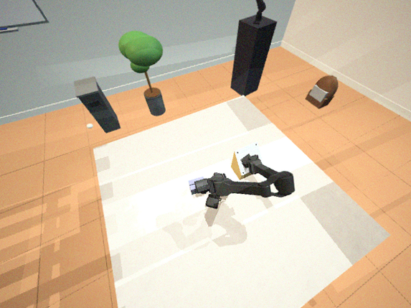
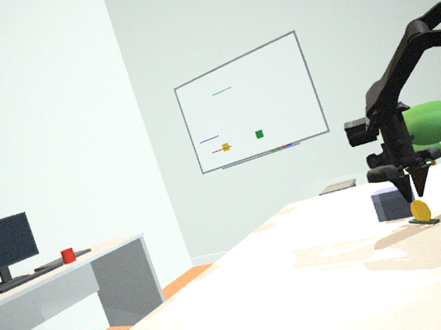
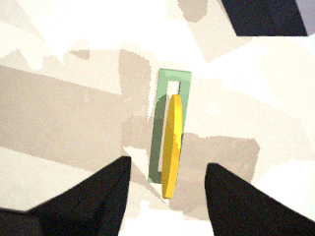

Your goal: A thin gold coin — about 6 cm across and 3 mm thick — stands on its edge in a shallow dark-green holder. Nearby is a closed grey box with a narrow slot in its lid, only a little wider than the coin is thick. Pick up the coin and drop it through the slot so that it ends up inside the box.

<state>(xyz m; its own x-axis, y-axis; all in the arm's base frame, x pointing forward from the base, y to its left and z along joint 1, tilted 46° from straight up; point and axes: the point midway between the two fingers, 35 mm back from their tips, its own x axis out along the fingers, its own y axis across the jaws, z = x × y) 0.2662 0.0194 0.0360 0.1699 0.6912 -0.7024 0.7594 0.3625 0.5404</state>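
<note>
Right now my gripper tip is 30 mm above the gold coin.
</note>
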